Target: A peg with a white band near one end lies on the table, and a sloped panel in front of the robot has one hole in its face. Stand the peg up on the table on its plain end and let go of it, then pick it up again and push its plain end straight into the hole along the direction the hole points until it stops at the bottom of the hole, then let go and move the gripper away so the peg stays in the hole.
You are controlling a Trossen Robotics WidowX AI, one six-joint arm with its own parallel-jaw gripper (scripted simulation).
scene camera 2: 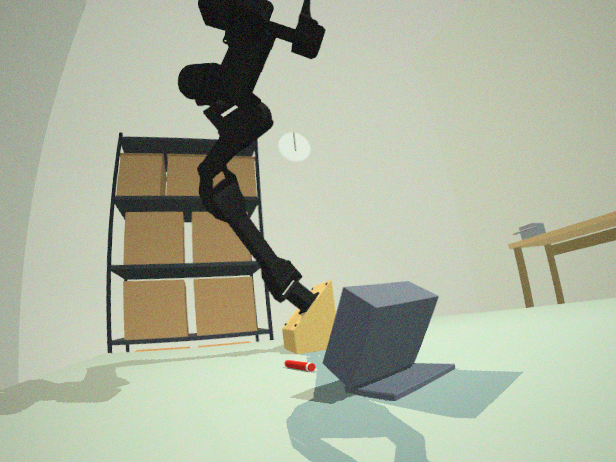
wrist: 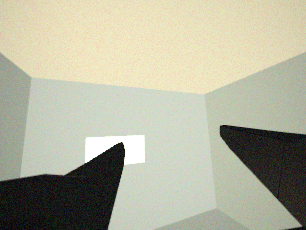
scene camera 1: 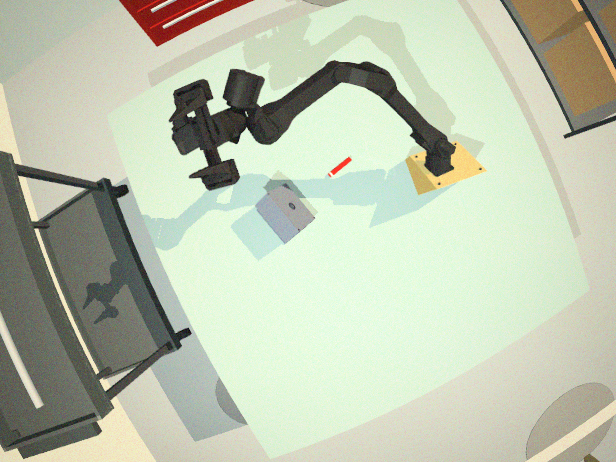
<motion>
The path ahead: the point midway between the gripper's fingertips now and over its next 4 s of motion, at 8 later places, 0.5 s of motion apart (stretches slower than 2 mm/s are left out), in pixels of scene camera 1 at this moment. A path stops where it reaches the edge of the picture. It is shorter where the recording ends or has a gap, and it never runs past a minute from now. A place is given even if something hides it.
The gripper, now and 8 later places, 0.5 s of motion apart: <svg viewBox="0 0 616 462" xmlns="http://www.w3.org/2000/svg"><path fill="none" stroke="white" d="M180 148L171 171L174 194L188 214L209 223L230 222L259 220L284 214L307 197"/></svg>
</motion>
